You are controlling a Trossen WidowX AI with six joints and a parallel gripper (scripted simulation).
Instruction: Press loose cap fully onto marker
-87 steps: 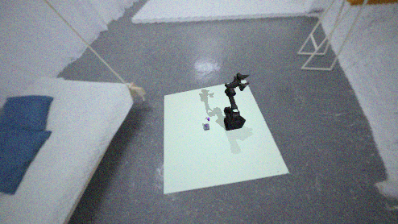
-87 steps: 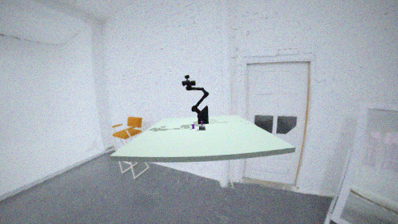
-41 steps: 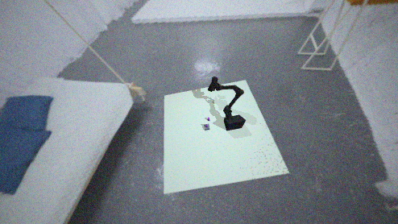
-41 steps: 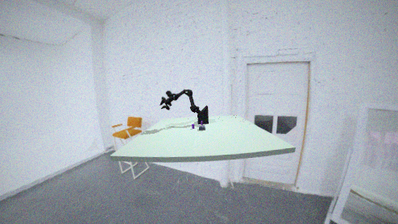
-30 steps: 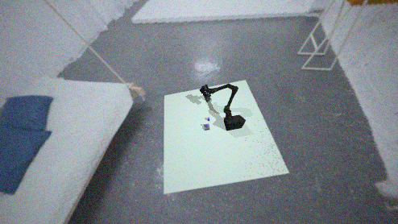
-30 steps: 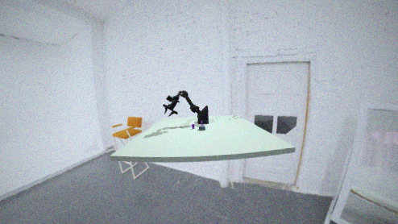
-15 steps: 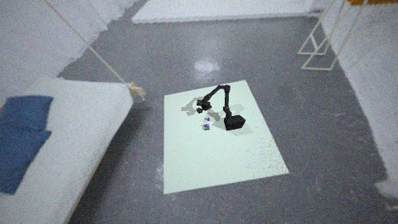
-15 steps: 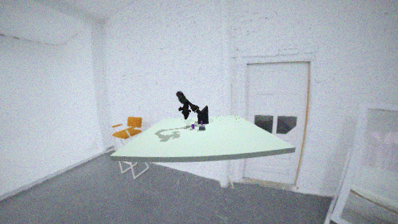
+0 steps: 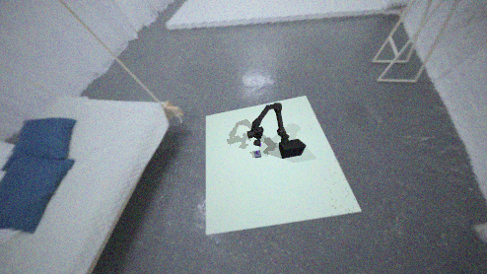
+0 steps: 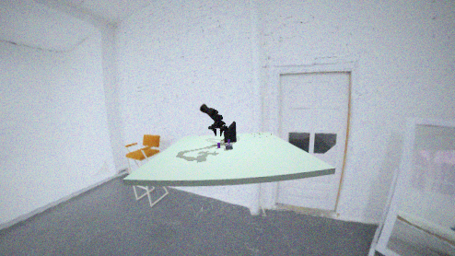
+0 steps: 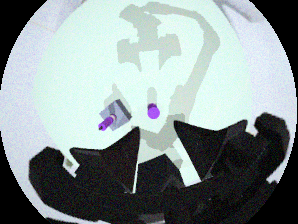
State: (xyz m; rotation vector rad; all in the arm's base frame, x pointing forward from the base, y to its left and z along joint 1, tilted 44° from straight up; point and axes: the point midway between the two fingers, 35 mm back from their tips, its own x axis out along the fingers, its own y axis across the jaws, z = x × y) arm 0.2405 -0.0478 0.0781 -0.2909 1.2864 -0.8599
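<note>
Now: the purple cap 90 mm below my gripper tip. From my gripper tip the other things lie so: holder block 40 mm ahead, 100 mm to the left, 100 mm below.
</note>
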